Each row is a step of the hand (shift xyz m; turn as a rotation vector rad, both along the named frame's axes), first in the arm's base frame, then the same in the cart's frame.
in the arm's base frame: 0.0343 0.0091 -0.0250 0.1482 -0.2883 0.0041
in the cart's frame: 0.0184 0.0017 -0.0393 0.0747 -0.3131 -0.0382
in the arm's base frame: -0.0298 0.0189 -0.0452 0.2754 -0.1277 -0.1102
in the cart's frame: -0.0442 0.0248 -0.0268 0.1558 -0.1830 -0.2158
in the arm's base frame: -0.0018 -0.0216 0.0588 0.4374 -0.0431 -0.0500
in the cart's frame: 0.0236 -0.0208 0.0542 0.3387 -0.1346 -0.2507
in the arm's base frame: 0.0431 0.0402 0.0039 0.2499 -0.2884 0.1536
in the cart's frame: 0.0459 0.0302 -0.0217 0.2351 -0.3349 0.0425
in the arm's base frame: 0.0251 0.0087 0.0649 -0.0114 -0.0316 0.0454
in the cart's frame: 0.0550 0.0031 0.0433 0.0070 -0.0285 0.0482
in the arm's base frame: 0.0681 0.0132 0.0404 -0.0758 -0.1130 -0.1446
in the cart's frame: 0.0803 -0.0015 0.0008 -0.1568 -0.0943 -0.0772
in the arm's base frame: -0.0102 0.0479 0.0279 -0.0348 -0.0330 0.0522
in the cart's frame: 0.0140 0.0489 0.0242 -0.0098 -0.0249 0.0656
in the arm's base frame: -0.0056 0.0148 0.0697 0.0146 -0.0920 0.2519
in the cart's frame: 0.0325 0.0156 0.0617 0.1201 -0.0932 0.2214
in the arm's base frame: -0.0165 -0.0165 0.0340 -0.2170 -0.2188 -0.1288
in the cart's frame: -0.0002 -0.0127 0.0392 -0.2883 -0.1678 0.0159
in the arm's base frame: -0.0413 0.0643 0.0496 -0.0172 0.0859 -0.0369
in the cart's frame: 0.0013 0.0715 0.0564 -0.0170 0.0876 -0.0327
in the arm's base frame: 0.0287 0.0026 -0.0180 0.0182 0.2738 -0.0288
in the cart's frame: 0.0159 -0.0035 -0.0298 0.0516 0.2638 -0.0623
